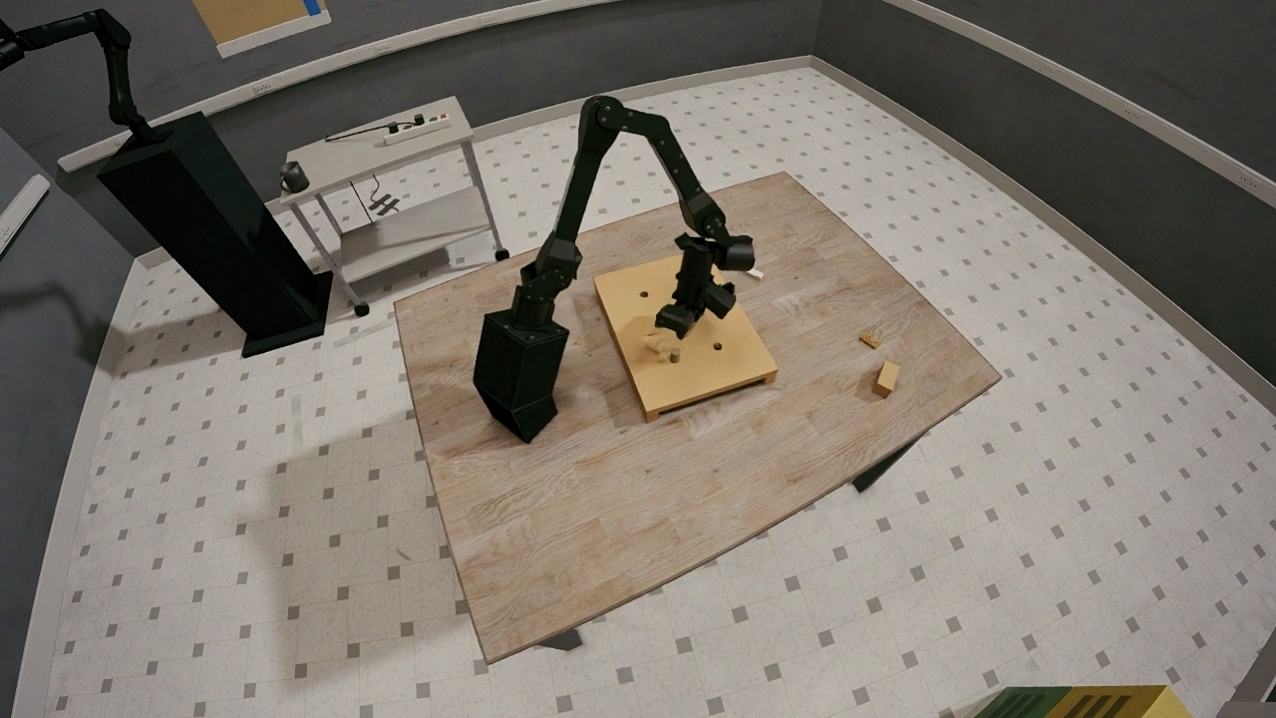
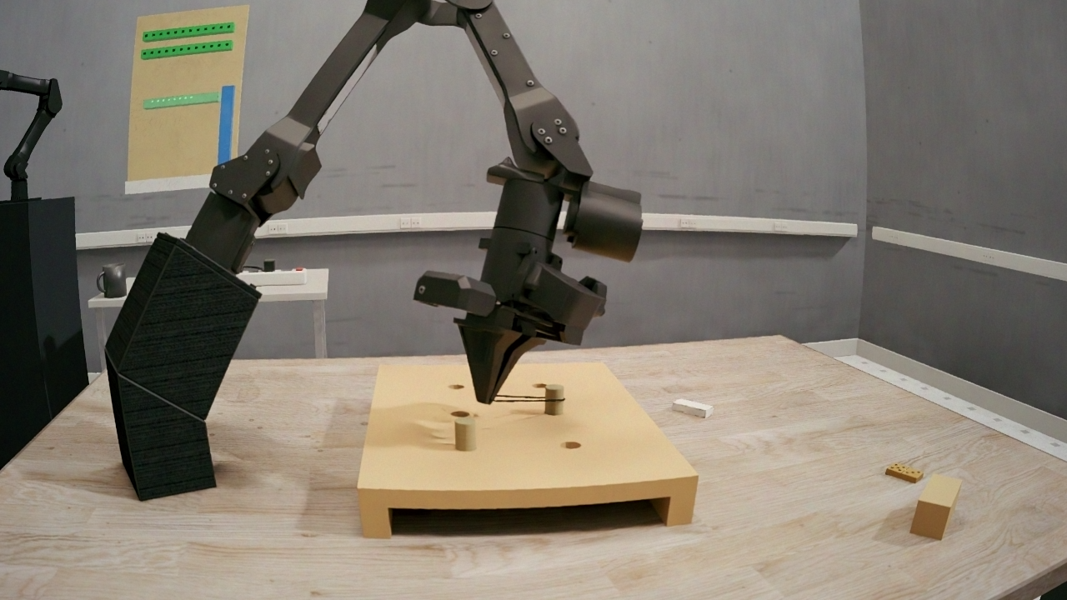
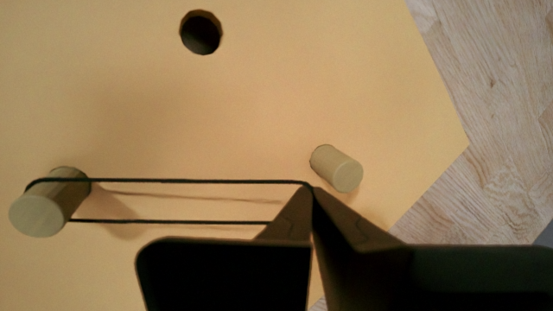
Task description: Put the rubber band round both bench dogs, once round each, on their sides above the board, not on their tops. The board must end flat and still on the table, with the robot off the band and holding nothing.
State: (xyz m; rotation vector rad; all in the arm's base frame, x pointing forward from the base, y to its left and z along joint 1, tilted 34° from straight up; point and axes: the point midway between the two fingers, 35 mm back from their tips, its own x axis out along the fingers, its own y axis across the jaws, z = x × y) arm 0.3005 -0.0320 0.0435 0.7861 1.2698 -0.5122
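The tan board is 2 cm ahead of my hand, 7 cm to the left of it and 9 cm below it. The rest, counted from my hand: wooden block 40 cm ahead, 20 cm to the right, 10 cm below; then white block 26 cm ahead, 19 cm to the left, 11 cm below; then domino 44 cm ahead, 9 cm to the right, 12 cm below.
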